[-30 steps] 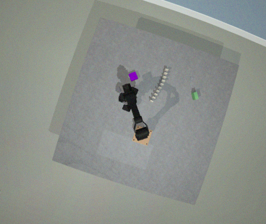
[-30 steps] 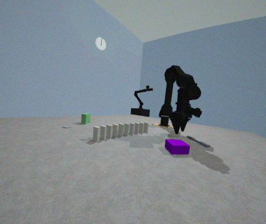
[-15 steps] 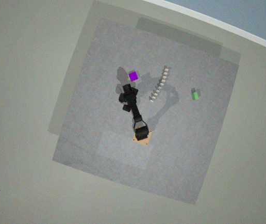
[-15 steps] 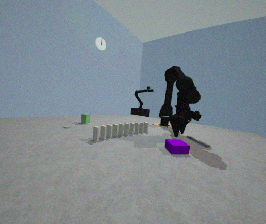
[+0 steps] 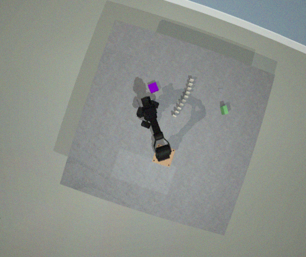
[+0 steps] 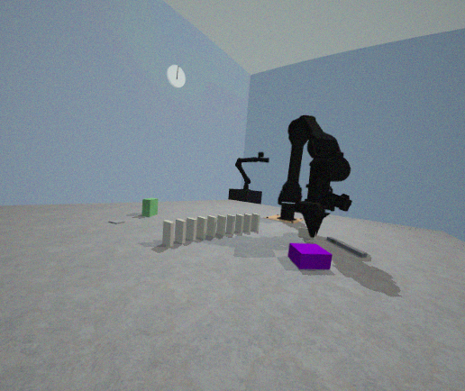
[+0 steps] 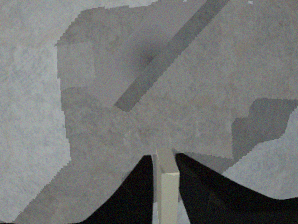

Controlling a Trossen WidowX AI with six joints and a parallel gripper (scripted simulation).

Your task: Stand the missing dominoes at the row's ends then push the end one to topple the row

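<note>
The thin rod lies 90 mm to the left of my gripper tip and 10 mm ahead of it. Round my gripper tip: flat grey piece (400 mm to the right, 390 mm ahead).
</note>
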